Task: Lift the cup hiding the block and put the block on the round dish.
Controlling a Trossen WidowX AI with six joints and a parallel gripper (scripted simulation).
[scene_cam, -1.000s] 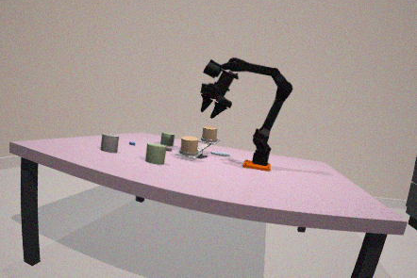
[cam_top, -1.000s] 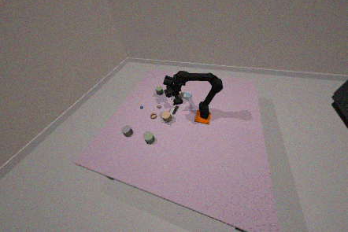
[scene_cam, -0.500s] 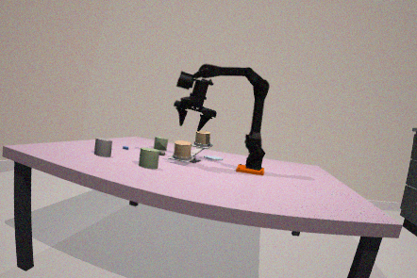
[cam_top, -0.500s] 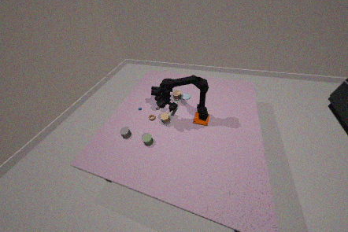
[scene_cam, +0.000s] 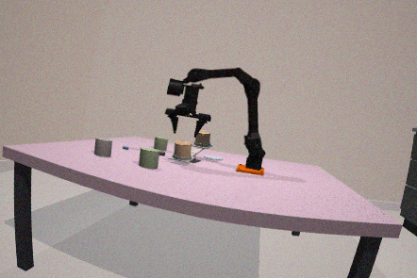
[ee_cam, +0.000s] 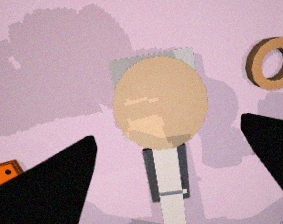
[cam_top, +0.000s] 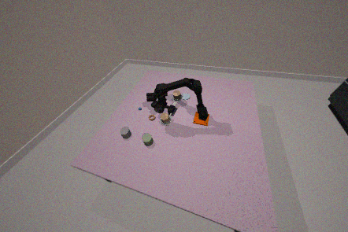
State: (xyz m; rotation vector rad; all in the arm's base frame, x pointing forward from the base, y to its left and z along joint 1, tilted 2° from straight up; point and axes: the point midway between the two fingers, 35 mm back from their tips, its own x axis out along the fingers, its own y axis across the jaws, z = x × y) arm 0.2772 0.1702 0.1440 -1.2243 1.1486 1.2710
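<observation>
The cup lies 20 mm to the left of my gripper tip and 60 mm below it. Round my gripper tip: balance 10 mm ahead, 130 mm to the right, 80 mm below; then small blue piece 310 mm ahead, 20 mm to the right, 120 mm below; then grey block 80 mm below.
</observation>
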